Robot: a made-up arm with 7 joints.
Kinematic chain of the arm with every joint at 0, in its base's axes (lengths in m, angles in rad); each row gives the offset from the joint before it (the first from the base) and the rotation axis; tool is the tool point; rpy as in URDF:
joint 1: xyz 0 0 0.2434 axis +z
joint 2: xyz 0 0 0 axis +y
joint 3: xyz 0 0 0.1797 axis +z
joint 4: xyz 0.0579 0 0 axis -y
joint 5: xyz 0.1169 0 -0.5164 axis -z
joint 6: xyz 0 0 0 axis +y
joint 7: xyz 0.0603 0 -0.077 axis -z
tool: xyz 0 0 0 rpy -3.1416 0 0
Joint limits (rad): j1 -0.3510..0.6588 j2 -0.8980..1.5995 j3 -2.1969..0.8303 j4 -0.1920..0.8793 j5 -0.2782..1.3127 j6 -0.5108..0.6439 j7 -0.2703..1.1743
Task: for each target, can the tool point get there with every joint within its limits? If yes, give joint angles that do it. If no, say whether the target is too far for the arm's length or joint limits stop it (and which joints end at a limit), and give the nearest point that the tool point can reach.
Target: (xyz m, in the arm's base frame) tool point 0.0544 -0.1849 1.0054
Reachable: no: joint limits stop it (at a limit: joint 1, joint 2, joint 4, joint 6) | nearest point 0.3140 -0.2635 0.7045 | short by 0.405 m
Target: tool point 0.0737 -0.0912 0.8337
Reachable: no: joint limits stop it (at a limit: joint 1, joint 2, joint 4, joint 6) | nearest point 0.3447 -0.2013 0.7139 | short by 0.316 m
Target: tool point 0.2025 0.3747 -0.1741
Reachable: yes | joints 0.2927 0.6021 0.5841 0.7009 0.3467 0.1227 0.0719
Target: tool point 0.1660 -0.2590 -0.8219
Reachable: no: too far | nearest point 0.0945 -0.1475 -0.3632 | short by 0.477 m
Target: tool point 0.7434 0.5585 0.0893
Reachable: no: too far | nearest point 0.4980 0.3741 0.1402 | short by 0.311 m
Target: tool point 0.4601 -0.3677 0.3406
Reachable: yes | joints -0.1452 -0.5187 -0.5326 0.6966 0.1336 0.0589 0.5568
